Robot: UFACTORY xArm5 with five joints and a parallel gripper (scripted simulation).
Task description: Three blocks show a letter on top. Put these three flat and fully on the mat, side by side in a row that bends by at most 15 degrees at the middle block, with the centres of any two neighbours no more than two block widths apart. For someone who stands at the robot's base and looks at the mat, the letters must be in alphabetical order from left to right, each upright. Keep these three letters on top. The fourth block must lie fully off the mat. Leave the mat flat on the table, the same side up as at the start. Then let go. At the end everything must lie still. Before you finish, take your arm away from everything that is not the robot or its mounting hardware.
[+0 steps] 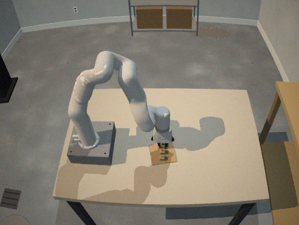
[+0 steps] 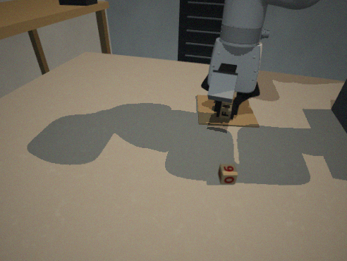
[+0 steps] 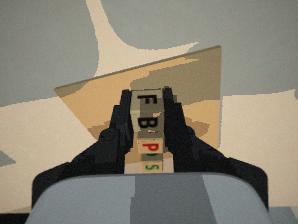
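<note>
Right now the tan mat is 4 cm to the right of my hand and 3 cm below it. Round my hand: green-marked block: 1 cm behind, 8 cm to the right, 1 cm below; red-marked block: 19 cm to the left, 2 cm below.
</note>
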